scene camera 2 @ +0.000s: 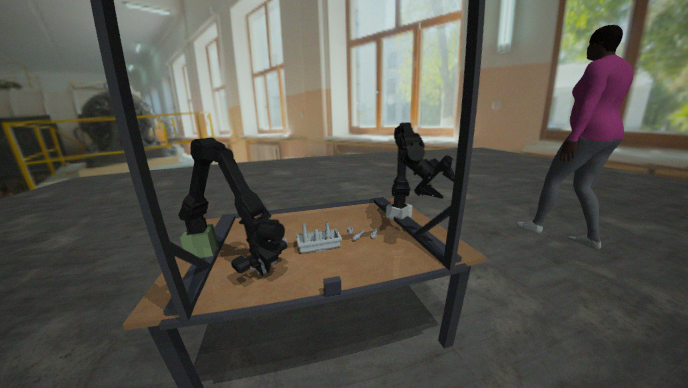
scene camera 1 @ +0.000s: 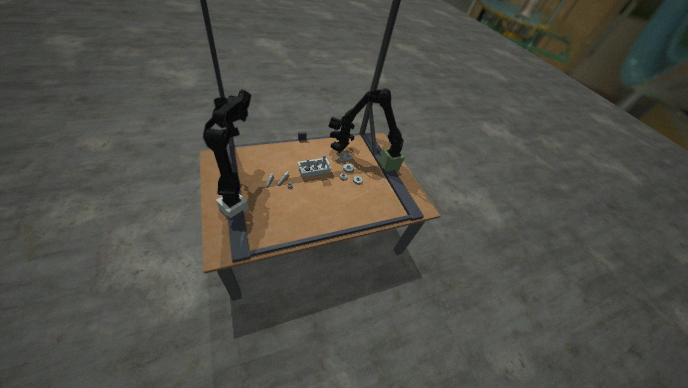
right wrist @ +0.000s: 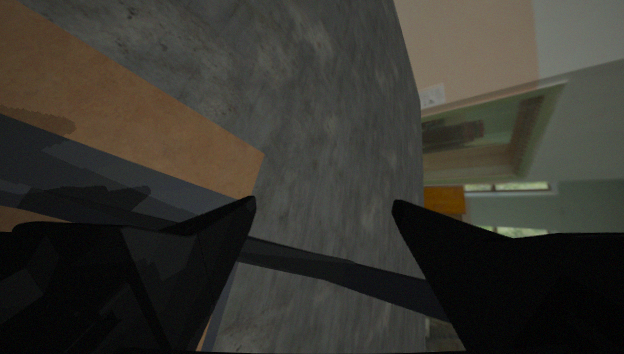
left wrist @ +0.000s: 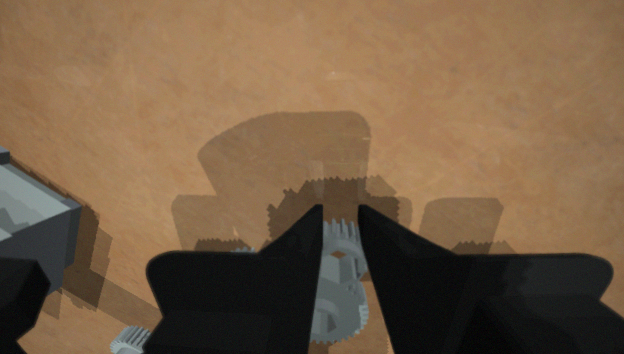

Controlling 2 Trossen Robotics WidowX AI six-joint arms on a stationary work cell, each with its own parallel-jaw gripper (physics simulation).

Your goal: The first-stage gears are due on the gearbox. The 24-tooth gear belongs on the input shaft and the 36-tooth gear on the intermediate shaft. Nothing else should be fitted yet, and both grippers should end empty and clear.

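Frame: origin at the left arm's base, x ahead, y left, z up, level; centimetres.
Where they show: left gripper, between the fingertips: (scene camera 2: 265, 273) (scene camera 1: 340, 152) (left wrist: 340, 212); right gripper, between the fingertips: (scene camera 2: 450, 191) (right wrist: 325, 204); left arm's base, origin of its link: (scene camera 2: 197, 230) (scene camera 1: 393, 153); right arm's base, origin of its link: (scene camera 2: 399, 205) (scene camera 1: 231, 200).
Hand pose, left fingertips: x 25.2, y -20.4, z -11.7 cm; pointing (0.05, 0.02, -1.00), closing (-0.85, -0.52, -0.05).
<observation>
Things, the pixels of their top centre, and the offset from my left fingertips.
- grey gearbox housing, centre of its top: (scene camera 2: 318, 234) (scene camera 1: 314, 164) dx +22.3, dy +12.1, dz +5.7 cm
- small grey gear, centre of its top: (left wrist: 338, 268) dx -1.1, dy +1.9, dz +1.8 cm
- larger gear, centre of its top: (left wrist: 318, 323) dx -2.4, dy +6.1, dz +1.8 cm
- small part, centre of its top: (scene camera 1: 289, 184) dx +39.1, dy +20.1, dz +1.8 cm
The grey gearbox housing (scene camera 1: 315, 173) (scene camera 2: 320, 246) stands mid-table with upright shafts; its corner shows in the left wrist view (left wrist: 47, 250). My left gripper (scene camera 1: 339, 149) (scene camera 2: 262, 273) (left wrist: 340, 212) is low over the table beside the housing, shut on a small grey gear (left wrist: 342, 235). A larger gear (left wrist: 350, 305) lies just below that gear in the left wrist view, partly hidden by a finger. Tooth counts cannot be read. Other gears (scene camera 1: 348, 168) (scene camera 1: 358, 180) (scene camera 1: 343, 177) lie right of the housing in scene camera 1. My right gripper (right wrist: 325, 204) is open and empty, raised away from the parts.
Two loose shaft-like parts (scene camera 1: 270, 180) (scene camera 1: 283, 178) and a small part (scene camera 1: 290, 186) lie left of the housing in scene camera 1. Dark frame rails (scene camera 1: 325, 235) edge the table, with tall posts (scene camera 2: 470, 125) (scene camera 2: 132, 125). A person (scene camera 2: 602, 100) stands behind at the right.
</observation>
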